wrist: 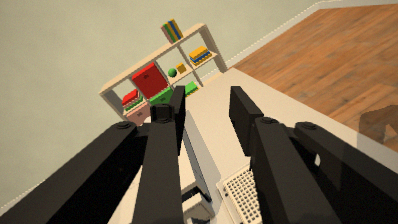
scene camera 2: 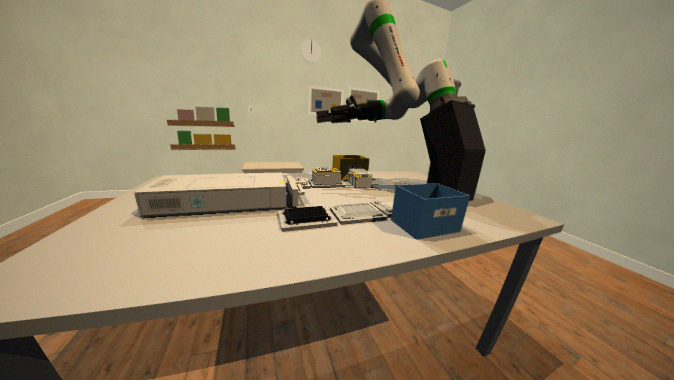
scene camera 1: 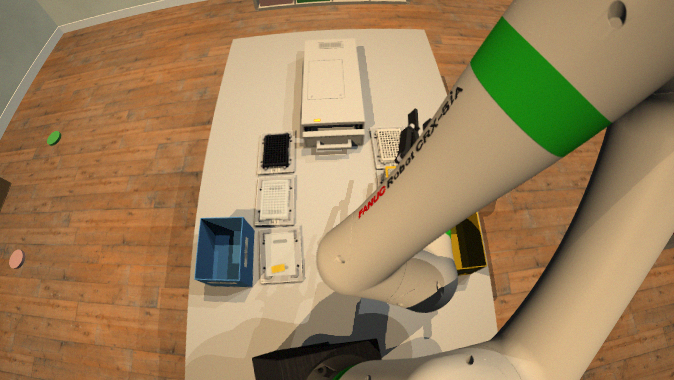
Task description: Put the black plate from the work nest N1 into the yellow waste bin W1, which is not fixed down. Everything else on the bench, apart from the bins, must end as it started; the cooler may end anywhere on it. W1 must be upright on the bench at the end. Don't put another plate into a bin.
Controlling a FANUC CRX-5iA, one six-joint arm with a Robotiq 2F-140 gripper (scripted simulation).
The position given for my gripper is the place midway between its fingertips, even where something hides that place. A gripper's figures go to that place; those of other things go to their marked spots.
My gripper point(scene camera 2: 316, 117) is 1.01 m from the lens. A blue bin point(scene camera 2: 422, 210) is 0.59 m from the lens. An instrument point(scene camera 2: 208, 193): 0.73 m from the lens. The marked spots on the instrument and the blue bin are 0.63 m apart.
